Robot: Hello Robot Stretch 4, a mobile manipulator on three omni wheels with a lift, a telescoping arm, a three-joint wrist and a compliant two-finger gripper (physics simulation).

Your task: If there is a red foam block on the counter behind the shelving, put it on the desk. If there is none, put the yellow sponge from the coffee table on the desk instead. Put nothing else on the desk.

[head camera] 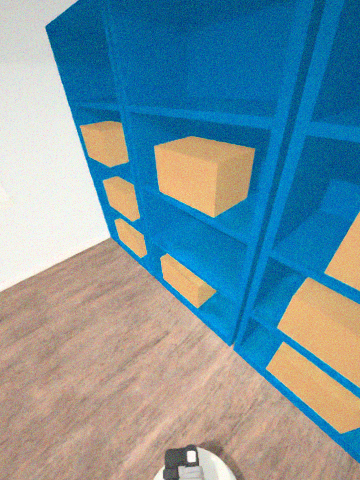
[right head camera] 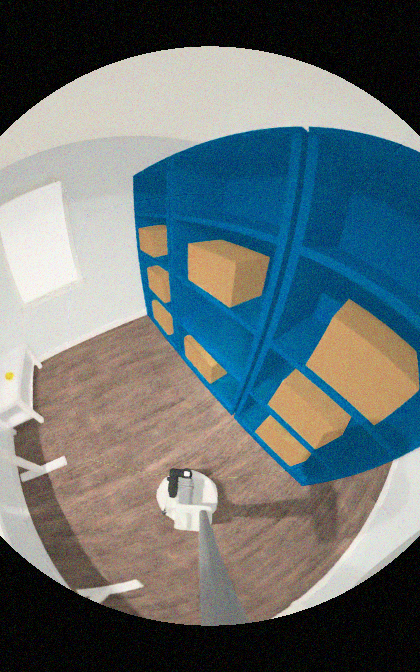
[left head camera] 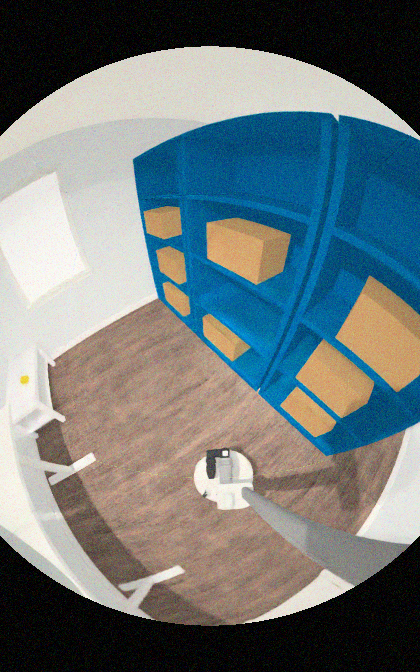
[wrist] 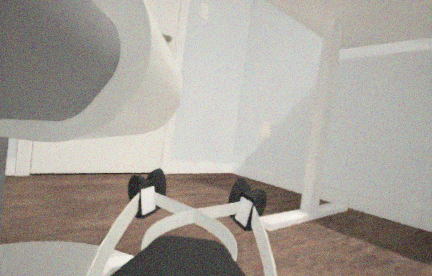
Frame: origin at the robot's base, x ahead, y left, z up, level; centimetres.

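Seen in the pictures: gripper, fingertip midpoint: (wrist: 198,189).
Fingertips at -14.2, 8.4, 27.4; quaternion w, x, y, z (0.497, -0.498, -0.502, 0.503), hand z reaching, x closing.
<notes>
A point is followed by its place in that frame, as x, y, z.
The yellow sponge (left head camera: 24,380) (right head camera: 9,376) lies on the white coffee table (left head camera: 27,404) (right head camera: 11,401) at the far left of both side head views. The tall blue shelving (head camera: 280,120) @(74.7, -32.9, 141.5) (left head camera: 324,165) (right head camera: 296,165) stands ahead and to the right; what is behind it is hidden. No red foam block or counter shows. A white desk shows by its T-shaped legs (left head camera: 75,470) (right head camera: 47,468) (wrist: 312,165) @(-111.4, 57.8, 22.0) at the lower left of the side head views and the right of the wrist view. My gripper (wrist: 198,189) @(-14.2, 8.4, 27.3) is open and empty, its fingertips apart above the floor.
Tan boxes (head camera: 205,172) @(99.4, -15.8, 117.8) (left head camera: 248,250) (right head camera: 228,272) stand in the shelving. My round white base (left head camera: 200,480) (right head camera: 165,495) is on the wooden floor, a short way from the shelving. A bright window (left head camera: 45,240) (right head camera: 42,245) is in the left wall. A white door (wrist: 100,157) @(-151.3, -54.7, 7.6) shows in the wrist view.
</notes>
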